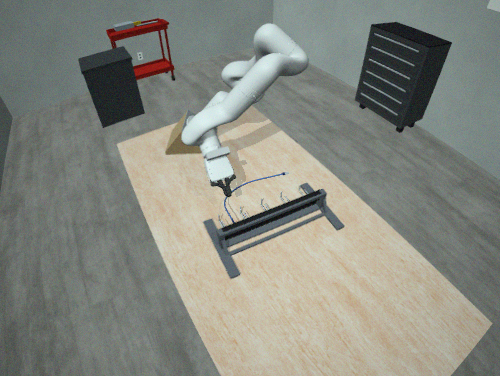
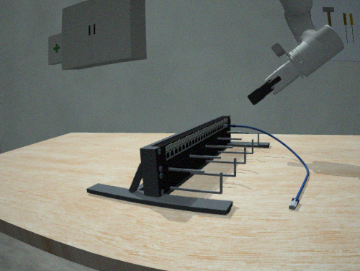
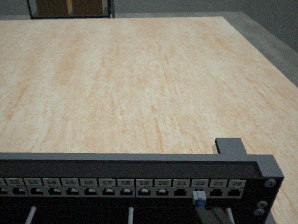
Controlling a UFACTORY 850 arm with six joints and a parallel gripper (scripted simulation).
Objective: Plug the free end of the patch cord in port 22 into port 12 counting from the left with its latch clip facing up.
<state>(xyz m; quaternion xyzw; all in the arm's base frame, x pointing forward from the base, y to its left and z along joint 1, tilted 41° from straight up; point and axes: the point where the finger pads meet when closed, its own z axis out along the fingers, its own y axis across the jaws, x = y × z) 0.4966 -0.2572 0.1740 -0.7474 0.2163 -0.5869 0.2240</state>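
My hand is 11 cm past the plug, 37 cm to the right of it and 16 cm above it.
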